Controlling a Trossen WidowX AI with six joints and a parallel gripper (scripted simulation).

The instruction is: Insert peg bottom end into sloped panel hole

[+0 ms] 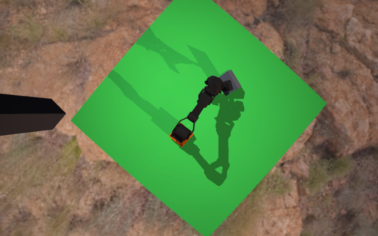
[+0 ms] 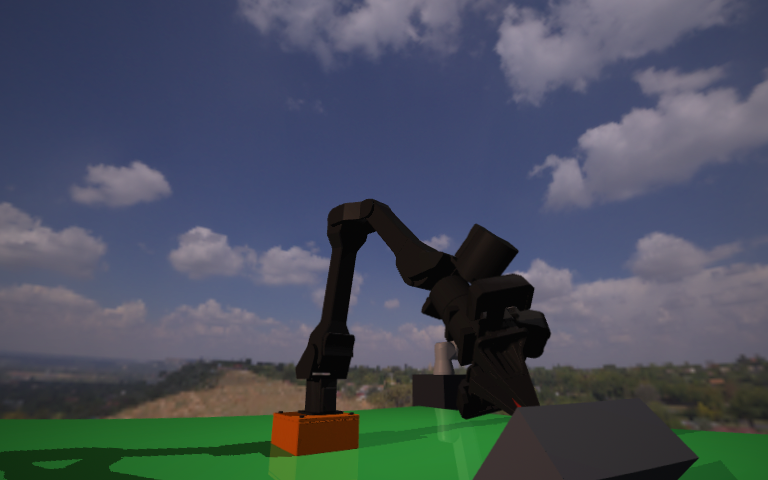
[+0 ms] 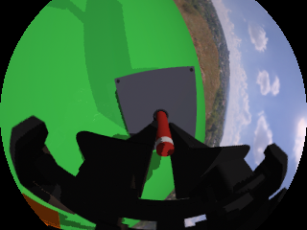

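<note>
Right now the sloped dark grey panel is 4 cm below my gripper tip, 4 cm ahead of it and 1 cm to the right of it. From my gripper tip the other things lie so: round red peg: 1 cm behind, 1 cm above.
</note>
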